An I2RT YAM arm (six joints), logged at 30 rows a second.
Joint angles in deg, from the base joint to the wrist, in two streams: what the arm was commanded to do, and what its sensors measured. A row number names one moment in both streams.
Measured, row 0:
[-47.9, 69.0, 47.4, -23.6, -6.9, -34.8]
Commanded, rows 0 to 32:
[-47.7, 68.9, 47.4, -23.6, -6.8, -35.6]
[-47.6, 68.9, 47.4, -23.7, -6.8, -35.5]
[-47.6, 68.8, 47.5, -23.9, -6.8, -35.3]
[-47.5, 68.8, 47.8, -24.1, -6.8, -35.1]
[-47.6, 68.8, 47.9, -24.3, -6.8, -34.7]
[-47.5, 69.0, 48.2, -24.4, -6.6, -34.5]
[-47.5, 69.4, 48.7, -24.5, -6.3, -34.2]
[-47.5, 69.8, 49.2, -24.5, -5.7, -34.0]
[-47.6, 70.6, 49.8, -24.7, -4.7, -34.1]
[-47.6, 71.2, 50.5, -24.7, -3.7, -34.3]
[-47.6, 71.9, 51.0, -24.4, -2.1, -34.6]
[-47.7, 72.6, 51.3, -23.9, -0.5, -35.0]
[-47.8, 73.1, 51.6, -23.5, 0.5, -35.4]
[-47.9, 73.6, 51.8, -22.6, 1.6, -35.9]
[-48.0, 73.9, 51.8, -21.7, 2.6, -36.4]
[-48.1, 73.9, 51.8, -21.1, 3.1, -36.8]
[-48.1, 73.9, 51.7, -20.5, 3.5, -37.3]
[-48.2, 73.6, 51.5, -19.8, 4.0, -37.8]
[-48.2, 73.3, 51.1, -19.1, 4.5, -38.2]
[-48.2, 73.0, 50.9, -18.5, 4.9, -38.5]
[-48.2, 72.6, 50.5, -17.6, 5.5, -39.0]
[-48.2, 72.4, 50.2, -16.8, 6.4, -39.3]
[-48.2, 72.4, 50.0, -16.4, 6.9, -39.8]
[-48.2, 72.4, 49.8, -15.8, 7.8, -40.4]
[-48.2, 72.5, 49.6, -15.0, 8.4, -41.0]
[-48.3, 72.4, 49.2, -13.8, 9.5, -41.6]
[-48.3, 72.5, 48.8, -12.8, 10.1, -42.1]
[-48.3, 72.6, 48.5, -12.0, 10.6, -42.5]
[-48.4, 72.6, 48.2, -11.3, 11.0, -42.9]
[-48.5, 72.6, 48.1, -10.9, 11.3, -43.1]
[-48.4, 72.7, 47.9, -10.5, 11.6, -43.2]
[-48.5, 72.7, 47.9, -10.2, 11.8, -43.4]
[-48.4, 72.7, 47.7, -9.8, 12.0, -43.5]
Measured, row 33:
[-48.3, 73.5, 48.6, -12.7, 10.2, -41.8]
